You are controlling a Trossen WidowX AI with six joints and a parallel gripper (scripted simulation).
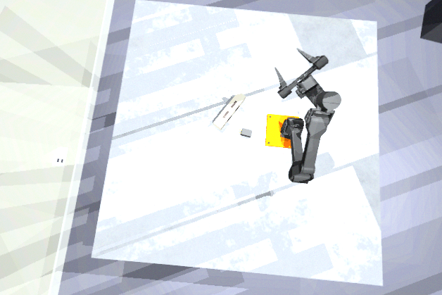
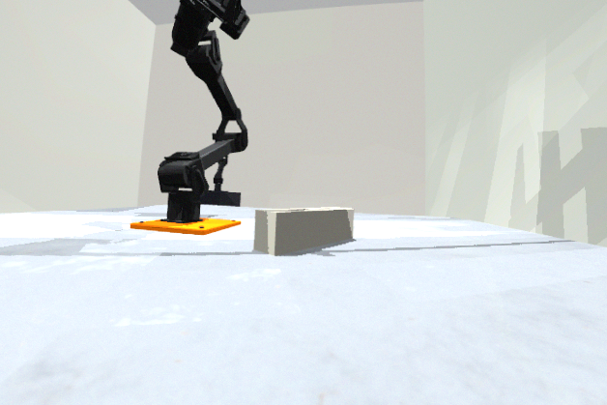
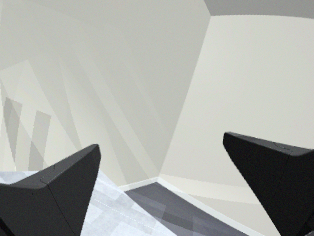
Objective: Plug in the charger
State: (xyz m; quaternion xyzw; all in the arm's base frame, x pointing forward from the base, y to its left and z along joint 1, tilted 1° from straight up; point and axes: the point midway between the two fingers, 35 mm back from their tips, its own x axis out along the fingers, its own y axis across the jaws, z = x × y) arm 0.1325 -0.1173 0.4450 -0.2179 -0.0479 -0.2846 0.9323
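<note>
My gripper tip is 440 mm above the two-prong charger, 190 mm to the right of it and 50 mm short of it.
</note>
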